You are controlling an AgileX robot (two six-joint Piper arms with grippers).
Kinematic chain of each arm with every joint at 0, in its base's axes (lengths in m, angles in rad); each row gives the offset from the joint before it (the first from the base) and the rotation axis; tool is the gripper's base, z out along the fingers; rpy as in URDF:
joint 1: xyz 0 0 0.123 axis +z
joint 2: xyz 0 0 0 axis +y
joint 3: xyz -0.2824 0 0.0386 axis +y
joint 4: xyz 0.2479 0 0.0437 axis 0.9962 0 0.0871
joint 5: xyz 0 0 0 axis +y
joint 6: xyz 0.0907 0 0.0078 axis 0.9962 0 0.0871
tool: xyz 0 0 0 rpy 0 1.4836 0
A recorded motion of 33 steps. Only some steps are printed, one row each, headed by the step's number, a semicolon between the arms.
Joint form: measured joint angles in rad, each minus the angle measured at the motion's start. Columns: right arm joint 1, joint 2, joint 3, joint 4, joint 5, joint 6; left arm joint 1, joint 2, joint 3, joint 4, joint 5, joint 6.
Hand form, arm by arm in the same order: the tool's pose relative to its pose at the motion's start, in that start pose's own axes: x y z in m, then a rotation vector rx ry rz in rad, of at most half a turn. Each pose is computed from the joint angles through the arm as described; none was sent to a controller.
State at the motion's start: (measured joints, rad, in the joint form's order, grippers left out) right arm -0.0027 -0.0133 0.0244 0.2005 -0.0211 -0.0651; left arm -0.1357 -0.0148 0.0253 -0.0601 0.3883 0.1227
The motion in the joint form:
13: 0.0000 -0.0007 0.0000 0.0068 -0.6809 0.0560; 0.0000 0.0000 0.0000 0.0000 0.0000 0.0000
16: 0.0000 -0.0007 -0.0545 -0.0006 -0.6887 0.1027; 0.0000 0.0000 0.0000 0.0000 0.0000 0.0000
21: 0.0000 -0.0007 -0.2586 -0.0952 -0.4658 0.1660; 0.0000 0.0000 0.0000 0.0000 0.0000 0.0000
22: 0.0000 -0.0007 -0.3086 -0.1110 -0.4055 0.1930; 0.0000 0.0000 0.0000 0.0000 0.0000 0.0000
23: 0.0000 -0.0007 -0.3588 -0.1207 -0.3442 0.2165; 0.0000 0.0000 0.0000 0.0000 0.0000 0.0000
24: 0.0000 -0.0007 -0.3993 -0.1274 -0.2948 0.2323; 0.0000 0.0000 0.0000 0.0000 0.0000 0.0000
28: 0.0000 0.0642 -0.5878 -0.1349 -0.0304 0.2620; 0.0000 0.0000 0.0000 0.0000 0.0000 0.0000
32: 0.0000 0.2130 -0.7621 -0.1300 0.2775 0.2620; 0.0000 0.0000 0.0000 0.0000 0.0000 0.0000
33: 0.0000 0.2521 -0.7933 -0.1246 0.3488 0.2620; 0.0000 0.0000 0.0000 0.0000 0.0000 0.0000
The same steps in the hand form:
13: -0.0572 -0.0041 -0.0203 0.0276 -0.6811 0.0604; 0.0000 0.0000 0.0000 0.0000 0.0000 0.0000
16: -0.0750 -0.0014 -0.0252 -0.0005 -0.7432 0.1014; 0.0000 0.0000 0.0000 0.0000 0.0000 0.0000
21: -0.1233 0.0125 -0.0355 -0.0761 -0.7205 0.0754; 0.0000 0.0000 0.0000 0.0000 0.0000 0.0000
22: -0.1342 0.0151 -0.0392 -0.0915 -0.7086 0.0856; 0.0000 0.0000 0.0000 0.0000 0.0000 0.0000
23: -0.1449 0.0173 -0.0435 -0.1035 -0.6960 0.0983; 0.0000 0.0000 0.0000 0.0000 0.0000 0.0000
24: -0.1534 0.0190 -0.0474 -0.1111 -0.6860 0.1066; 0.0000 0.0000 0.0000 0.0000 0.0000 0.0000
28: -0.1873 0.0253 -0.0510 -0.1104 -0.5436 0.1259; 0.0000 0.0000 0.0000 0.0000 0.0000 0.0000
32: -0.2084 0.0303 -0.0296 -0.0758 -0.2630 0.1271; 0.0000 0.0000 0.0000 0.0000 0.0000 0.0000
33: -0.2097 0.0311 -0.0220 -0.0669 -0.1842 0.1310; 0.0000 0.0000 0.0000 0.0000 0.0000 0.0000

